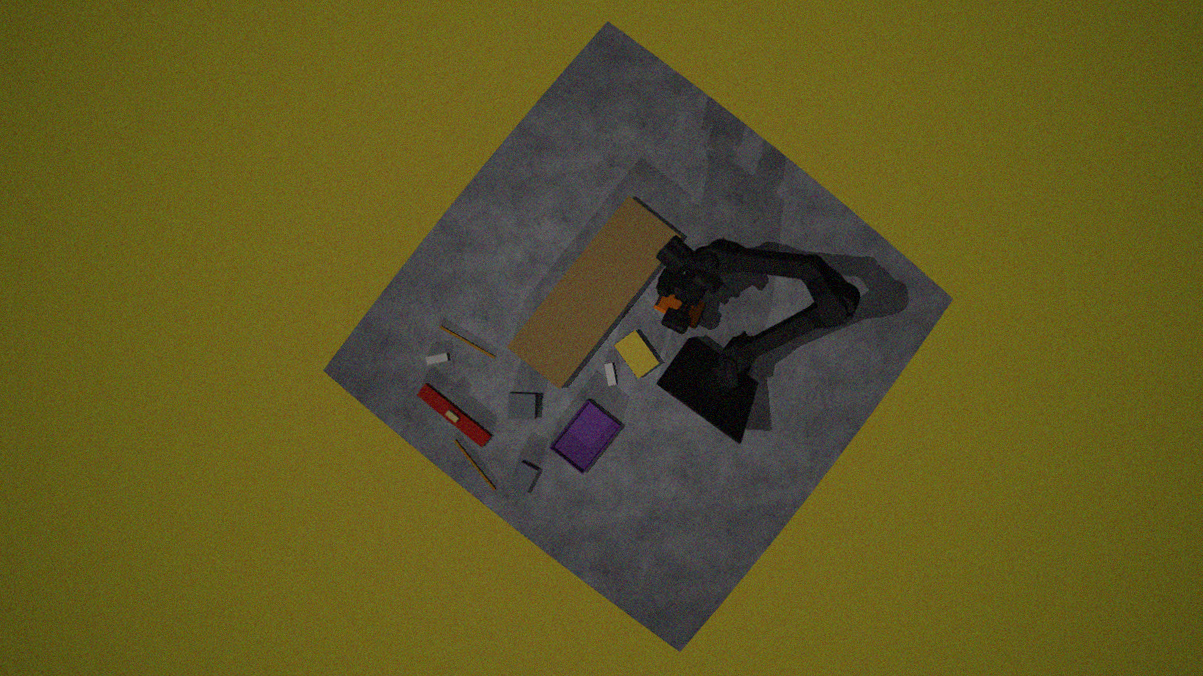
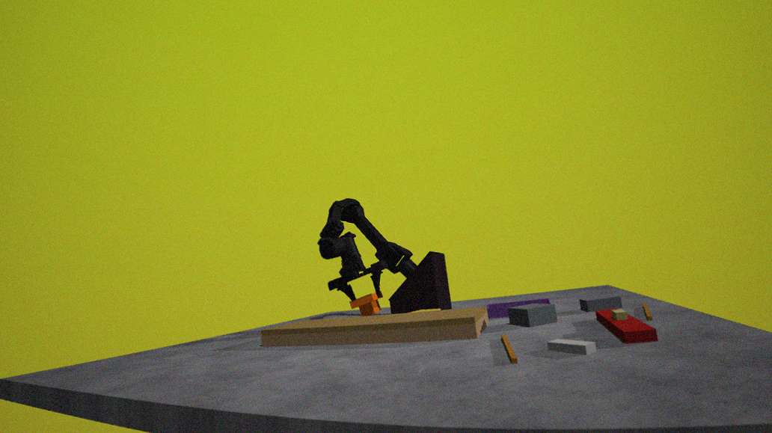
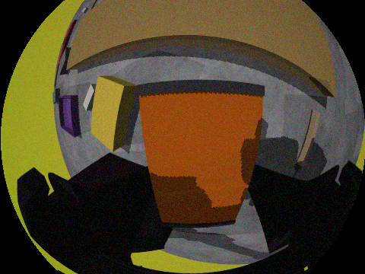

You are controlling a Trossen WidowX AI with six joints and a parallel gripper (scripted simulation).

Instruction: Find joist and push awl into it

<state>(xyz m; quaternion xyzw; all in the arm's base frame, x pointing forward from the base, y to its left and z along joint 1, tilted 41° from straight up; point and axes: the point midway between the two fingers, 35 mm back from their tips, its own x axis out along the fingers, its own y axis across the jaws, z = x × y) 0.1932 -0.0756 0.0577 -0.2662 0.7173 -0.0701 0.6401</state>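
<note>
Now: the awl 14 cm to the right of my gripper tip, 6 cm below it and 2 cm ahead of it. Round my gripper tip: yellow block 16 cm to the left, 6 cm below; then purple tray 42 cm to the left, 6 cm below, 6 cm behind; then orange stud finder 2 cm below, 1 cm behind.
</note>
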